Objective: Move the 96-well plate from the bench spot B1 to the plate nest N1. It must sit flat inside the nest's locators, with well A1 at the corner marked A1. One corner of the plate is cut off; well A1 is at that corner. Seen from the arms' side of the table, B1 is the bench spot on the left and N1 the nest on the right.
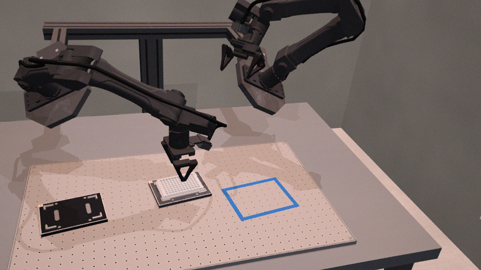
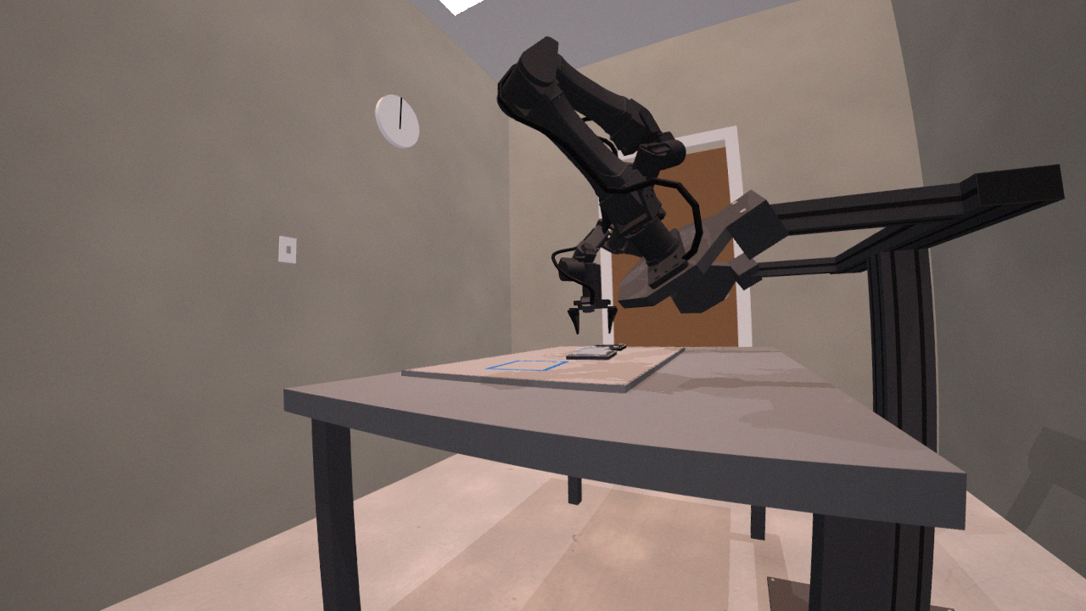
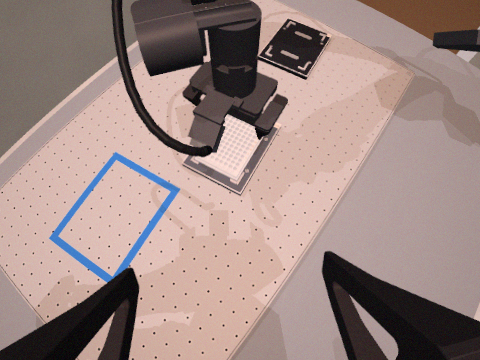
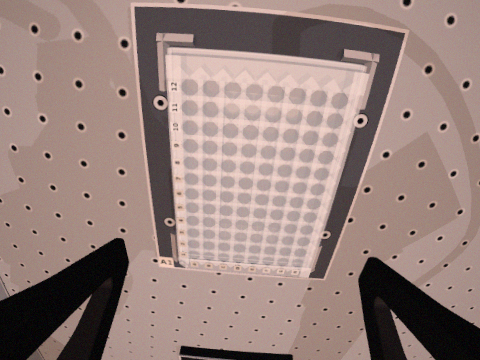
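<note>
Right now my right hand is 60 mm above the 96-well plate.
</note>
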